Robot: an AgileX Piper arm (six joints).
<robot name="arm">
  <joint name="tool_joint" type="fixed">
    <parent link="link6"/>
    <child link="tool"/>
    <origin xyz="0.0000 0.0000 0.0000" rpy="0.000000 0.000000 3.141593"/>
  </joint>
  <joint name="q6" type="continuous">
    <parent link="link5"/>
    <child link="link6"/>
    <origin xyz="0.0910 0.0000 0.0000" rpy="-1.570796 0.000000 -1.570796"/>
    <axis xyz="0 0 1"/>
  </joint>
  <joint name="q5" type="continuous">
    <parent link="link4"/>
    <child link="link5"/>
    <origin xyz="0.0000 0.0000 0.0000" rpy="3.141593 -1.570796 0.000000"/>
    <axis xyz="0 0 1"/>
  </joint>
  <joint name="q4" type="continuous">
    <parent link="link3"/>
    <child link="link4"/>
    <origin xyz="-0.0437 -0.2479 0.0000" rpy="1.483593 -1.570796 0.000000"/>
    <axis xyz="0 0 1"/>
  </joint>
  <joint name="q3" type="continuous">
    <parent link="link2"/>
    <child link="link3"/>
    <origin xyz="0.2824 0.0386 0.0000" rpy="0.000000 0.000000 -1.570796"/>
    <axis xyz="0 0 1"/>
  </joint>
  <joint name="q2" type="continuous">
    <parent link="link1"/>
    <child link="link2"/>
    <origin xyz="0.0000 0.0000 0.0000" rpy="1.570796 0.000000 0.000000"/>
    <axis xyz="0 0 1"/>
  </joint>
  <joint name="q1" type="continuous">
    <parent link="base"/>
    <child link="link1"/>
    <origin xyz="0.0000 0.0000 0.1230" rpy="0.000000 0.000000 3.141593"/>
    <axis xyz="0 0 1"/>
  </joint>
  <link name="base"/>
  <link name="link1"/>
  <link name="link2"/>
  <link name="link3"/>
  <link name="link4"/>
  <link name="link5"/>
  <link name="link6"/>
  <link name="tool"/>
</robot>
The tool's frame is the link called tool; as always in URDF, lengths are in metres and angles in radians. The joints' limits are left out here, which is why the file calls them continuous.
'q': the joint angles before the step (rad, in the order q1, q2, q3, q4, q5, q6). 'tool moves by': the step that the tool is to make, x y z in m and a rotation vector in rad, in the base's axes. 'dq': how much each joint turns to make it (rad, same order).
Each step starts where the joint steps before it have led.
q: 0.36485, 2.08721, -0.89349, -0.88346, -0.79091, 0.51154
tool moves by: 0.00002, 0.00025, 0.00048, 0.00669, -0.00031, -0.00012
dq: -0.00001, 0.00001, 0.00001, 0.00149, -0.00591, 0.00193
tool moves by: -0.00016, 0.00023, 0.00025, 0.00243, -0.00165, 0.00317
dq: 0.00000, -0.00002, 0.00000, -0.00210, -0.00377, 0.00002
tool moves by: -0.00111, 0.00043, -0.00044, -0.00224, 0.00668, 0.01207
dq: 0.00001, -0.00001, 0.00000, -0.01943, 0.00000, 0.01260
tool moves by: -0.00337, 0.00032, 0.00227, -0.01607, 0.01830, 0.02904
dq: -0.00001, -0.01450, 0.00194, -0.06109, 0.01653, 0.04464
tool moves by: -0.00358, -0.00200, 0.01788, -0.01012, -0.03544, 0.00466
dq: 0.00001, -0.06445, 0.01619, -0.02076, 0.02472, 0.00847
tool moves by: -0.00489, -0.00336, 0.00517, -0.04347, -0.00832, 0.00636
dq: 0.00000, -0.03574, 0.01848, -0.03045, 0.04235, 0.00378
